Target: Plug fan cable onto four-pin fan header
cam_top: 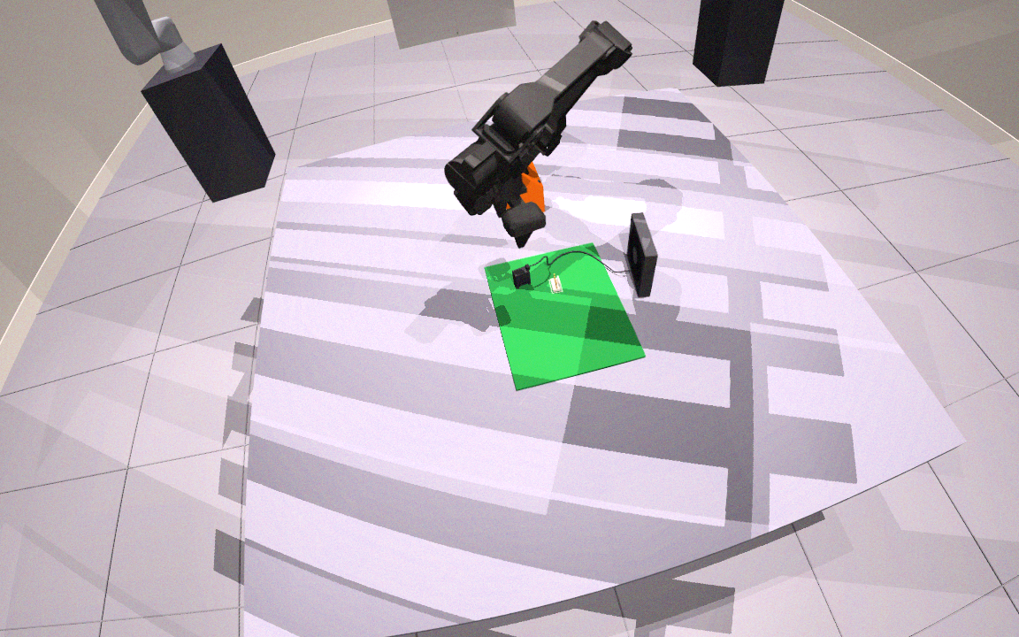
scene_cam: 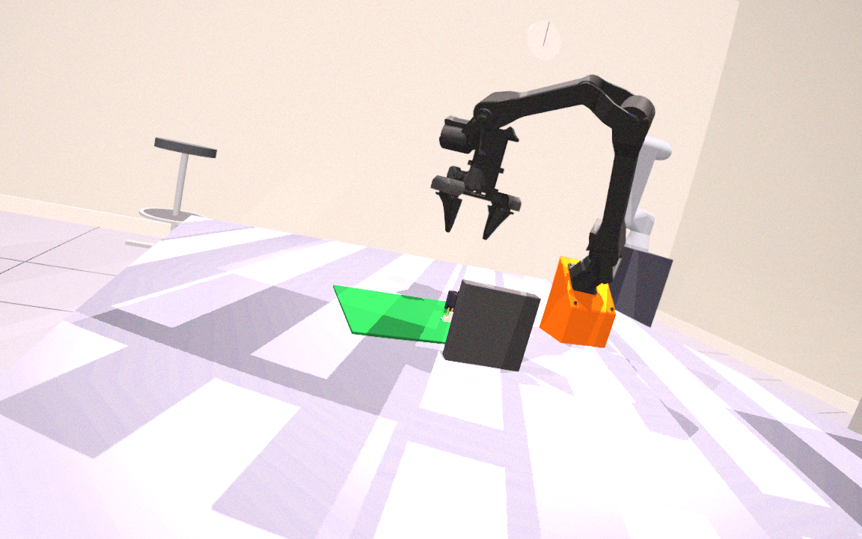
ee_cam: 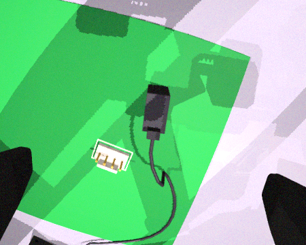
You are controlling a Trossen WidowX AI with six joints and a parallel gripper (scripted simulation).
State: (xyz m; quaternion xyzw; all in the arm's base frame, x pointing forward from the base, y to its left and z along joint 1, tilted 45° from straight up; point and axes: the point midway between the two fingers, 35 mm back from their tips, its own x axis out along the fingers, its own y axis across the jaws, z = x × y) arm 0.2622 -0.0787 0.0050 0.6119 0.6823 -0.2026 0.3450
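Now: gripper tip 14 cm above the black plug, 1 cm to the right of it and 1 cm past it. Round my gripper tip: dark fan 24 cm to the left, 10 cm below, 3 cm ahead; fan header 16 cm below, 7 cm to the left, 2 cm ahead; green board 17 cm below, 7 cm to the left, 7 cm ahead.
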